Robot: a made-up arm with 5 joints. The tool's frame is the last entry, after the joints.
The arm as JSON. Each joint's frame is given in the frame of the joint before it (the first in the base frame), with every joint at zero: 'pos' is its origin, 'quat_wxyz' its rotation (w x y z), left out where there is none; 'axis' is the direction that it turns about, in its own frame. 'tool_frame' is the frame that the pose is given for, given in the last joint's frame.
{
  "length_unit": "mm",
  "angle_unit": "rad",
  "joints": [
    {
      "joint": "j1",
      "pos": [
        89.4,
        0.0,
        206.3
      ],
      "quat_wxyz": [
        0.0,
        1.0,
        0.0,
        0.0
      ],
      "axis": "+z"
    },
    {
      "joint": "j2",
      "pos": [
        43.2,
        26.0,
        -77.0
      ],
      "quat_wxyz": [
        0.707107,
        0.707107,
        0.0,
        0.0
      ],
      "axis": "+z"
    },
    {
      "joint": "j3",
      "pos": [
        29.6,
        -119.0,
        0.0
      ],
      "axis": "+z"
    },
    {
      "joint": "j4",
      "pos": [
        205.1,
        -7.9,
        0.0
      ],
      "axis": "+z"
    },
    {
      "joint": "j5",
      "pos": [
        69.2,
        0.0,
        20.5
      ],
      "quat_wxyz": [
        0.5,
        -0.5,
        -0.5,
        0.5
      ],
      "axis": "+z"
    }
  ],
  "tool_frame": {
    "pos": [
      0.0,
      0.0,
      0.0
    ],
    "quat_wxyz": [
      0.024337,
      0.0,
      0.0,
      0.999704
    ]
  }
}
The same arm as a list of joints. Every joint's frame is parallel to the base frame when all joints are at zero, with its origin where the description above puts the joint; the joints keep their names.
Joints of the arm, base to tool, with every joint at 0 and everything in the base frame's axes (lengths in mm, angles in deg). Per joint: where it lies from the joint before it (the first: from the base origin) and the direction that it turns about. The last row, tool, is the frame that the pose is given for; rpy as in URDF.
j1: origin 89.4 0 206.3 axis -z
j2: origin 43.2 -26 77 axis +y
j3: origin 29.6 0 119 axis +y
j4: origin 205.1 0 7.9 axis +y
j5: origin 69.2 20.5 0 axis -x
tool: origin 0 0 0 rpy 90 -87.21 -90

